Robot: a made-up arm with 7 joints.
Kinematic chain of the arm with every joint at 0, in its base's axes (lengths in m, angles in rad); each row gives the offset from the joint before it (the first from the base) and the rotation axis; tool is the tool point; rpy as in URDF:
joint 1: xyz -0.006 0.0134 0.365 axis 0 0.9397 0.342
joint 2: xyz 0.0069 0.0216 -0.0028 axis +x
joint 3: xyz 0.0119 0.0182 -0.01 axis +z
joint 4: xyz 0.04 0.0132 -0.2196 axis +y
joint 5: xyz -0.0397 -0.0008 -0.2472 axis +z
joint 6: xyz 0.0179 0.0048 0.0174 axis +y
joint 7: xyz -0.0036 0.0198 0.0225 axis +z
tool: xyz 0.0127 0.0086 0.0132 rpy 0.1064 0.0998 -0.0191
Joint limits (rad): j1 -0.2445..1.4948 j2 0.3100..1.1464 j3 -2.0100..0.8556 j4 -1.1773..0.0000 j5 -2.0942..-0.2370 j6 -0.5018..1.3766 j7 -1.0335..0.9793
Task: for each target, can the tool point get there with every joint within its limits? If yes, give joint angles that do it. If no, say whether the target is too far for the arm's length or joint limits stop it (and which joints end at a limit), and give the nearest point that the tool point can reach.
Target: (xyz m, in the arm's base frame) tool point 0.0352 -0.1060 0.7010
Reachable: no: joint limits stop it (at a limit: joint 1, joint 2, joint 3, joint 4, joint 7) | nearest point -0.3195 -0.1836 0.3847 | short by 0.481 m
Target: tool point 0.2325 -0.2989 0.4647
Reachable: no: joint limits stop it (at a limit: joint 1, joint 2, joint 4, joint 6) | nearest point 0.2450 -0.0613 0.0828 | short by 0.450 m
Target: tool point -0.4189 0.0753 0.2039
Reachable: yes | joints 1.2721 0.5882 -1.1529 -0.4624 -1.4604 0.8581 0.1682
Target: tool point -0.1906 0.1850 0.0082
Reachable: yes | joints 0.4939 0.7827 -1.4931 -0.6411 -0.7808 0.8258 -0.7513
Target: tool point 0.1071 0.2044 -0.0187
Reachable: yes | joints -0.0114 0.4975 -0.3058 -0.4087 -1.5864 0.1339 -0.7931
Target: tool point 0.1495 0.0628 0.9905
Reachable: no: too far | nearest point 0.1706 0.3831 0.4912 | short by 0.594 m
